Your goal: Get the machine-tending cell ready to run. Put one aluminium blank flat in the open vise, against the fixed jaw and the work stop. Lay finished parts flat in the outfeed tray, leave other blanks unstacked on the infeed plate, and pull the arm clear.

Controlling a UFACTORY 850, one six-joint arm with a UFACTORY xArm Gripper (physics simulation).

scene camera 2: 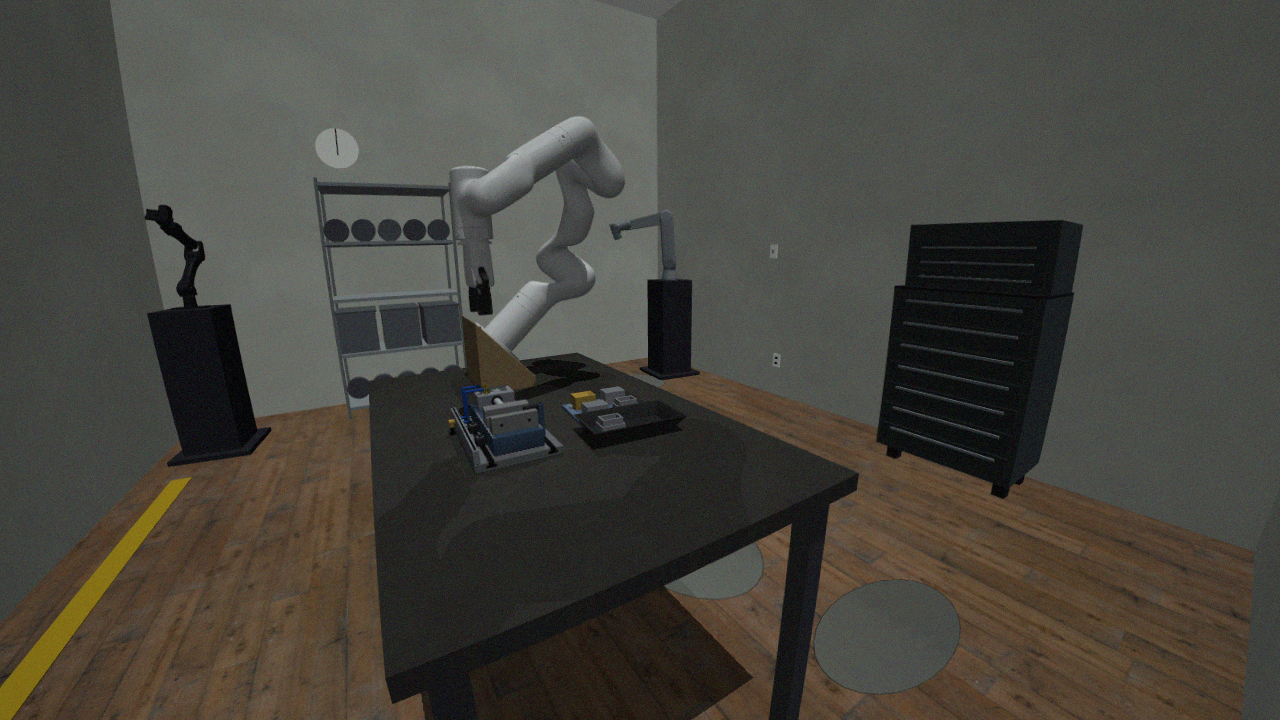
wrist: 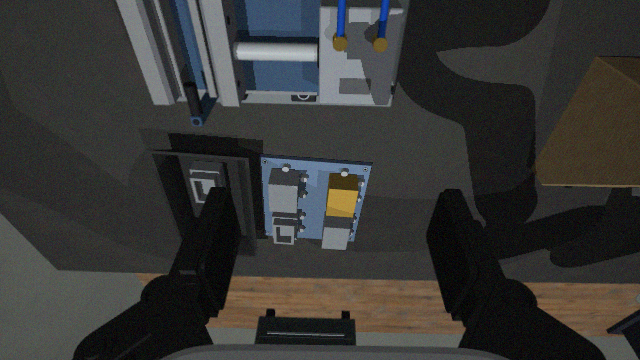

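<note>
My gripper point(scene camera 2: 480, 308) point(wrist: 333, 211) is open and empty, above the table. The vise point(scene camera 2: 517, 438) point(wrist: 282, 75) is cut off at the top of the wrist view; no blank shows in its visible gap. A blue work stop point(wrist: 196, 121) with a black pin is at its end. The blue infeed plate point(scene camera 2: 570, 410) point(wrist: 313, 200) bears a grey blank point(scene camera 2: 594, 406) point(wrist: 283, 198), another grey blank point(scene camera 2: 613, 393) point(wrist: 336, 237), a yellow block point(scene camera 2: 582, 400) point(wrist: 342, 201) and a pocketed part point(scene camera 2: 624, 401) point(wrist: 284, 232), unstacked. The black outfeed tray point(scene camera 2: 637, 432) point(wrist: 243, 190) holds one pocketed part point(scene camera 2: 610, 419) point(wrist: 204, 176).
A brown wedge-shaped panel point(scene camera 2: 492, 358) point(wrist: 595, 135) stands on the table point(scene camera 2: 608, 510) point(wrist: 415, 220) behind the vise. Blue hoses point(wrist: 341, 20) rise from the vise's actuator block. A dark drawer cabinet point(scene camera 2: 975, 376) point(wrist: 305, 330), a shelf rack point(scene camera 2: 384, 188) and two pedestal-mounted arms stand off the table.
</note>
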